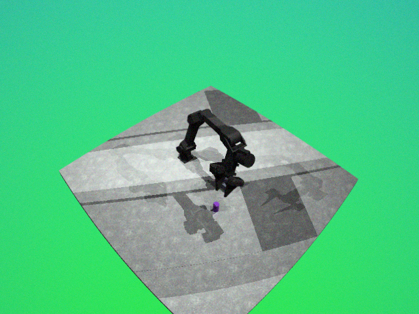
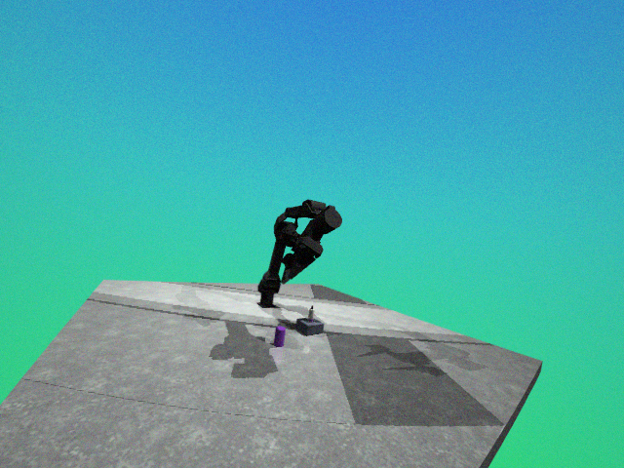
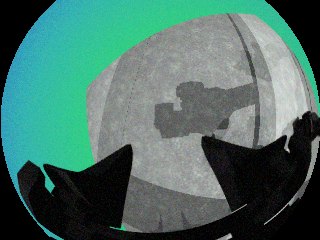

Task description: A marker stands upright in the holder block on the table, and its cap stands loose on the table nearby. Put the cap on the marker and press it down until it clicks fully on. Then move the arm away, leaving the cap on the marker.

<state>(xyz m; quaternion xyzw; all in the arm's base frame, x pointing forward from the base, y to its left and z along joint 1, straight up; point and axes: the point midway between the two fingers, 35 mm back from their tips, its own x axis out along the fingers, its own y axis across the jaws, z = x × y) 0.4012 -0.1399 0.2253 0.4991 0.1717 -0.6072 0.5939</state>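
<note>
My gripper tip is 170 mm above the purple cap, 40 mm past it and 30 mm to the right of it. The rest, counted from my gripper tip: holder block (180 mm to the left, 180 mm below, 100 mm behind).
</note>
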